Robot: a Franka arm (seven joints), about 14 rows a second.
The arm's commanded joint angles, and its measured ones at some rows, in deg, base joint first. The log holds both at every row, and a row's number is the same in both.
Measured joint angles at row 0:
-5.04 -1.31 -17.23 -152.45 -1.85 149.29 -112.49
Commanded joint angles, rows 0 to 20:
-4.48 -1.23 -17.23 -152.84 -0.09 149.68 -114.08
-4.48 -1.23 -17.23 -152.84 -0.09 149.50 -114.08
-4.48 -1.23 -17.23 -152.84 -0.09 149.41 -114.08
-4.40 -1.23 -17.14 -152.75 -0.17 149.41 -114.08
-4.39 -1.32 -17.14 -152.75 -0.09 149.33 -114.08
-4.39 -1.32 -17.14 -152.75 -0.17 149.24 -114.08
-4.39 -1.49 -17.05 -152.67 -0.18 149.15 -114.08
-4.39 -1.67 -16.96 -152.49 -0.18 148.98 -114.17
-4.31 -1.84 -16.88 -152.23 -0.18 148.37 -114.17
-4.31 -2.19 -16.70 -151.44 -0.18 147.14 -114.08
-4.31 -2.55 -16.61 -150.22 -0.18 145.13 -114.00
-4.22 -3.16 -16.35 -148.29 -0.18 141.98 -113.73
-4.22 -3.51 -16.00 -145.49 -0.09 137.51 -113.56
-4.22 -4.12 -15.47 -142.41 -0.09 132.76 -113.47
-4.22 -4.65 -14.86 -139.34 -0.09 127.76 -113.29
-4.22 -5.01 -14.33 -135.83 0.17 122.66 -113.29
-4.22 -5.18 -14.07 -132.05 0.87 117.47 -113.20
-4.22 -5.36 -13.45 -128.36 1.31 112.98 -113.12
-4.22 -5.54 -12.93 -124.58 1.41 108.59 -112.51
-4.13 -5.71 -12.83 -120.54 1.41 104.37 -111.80
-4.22 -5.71 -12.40 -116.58 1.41 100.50 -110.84
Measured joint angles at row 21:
-4.15 -5.78 -12.95 -124.37 0.58 108.32 -112.11
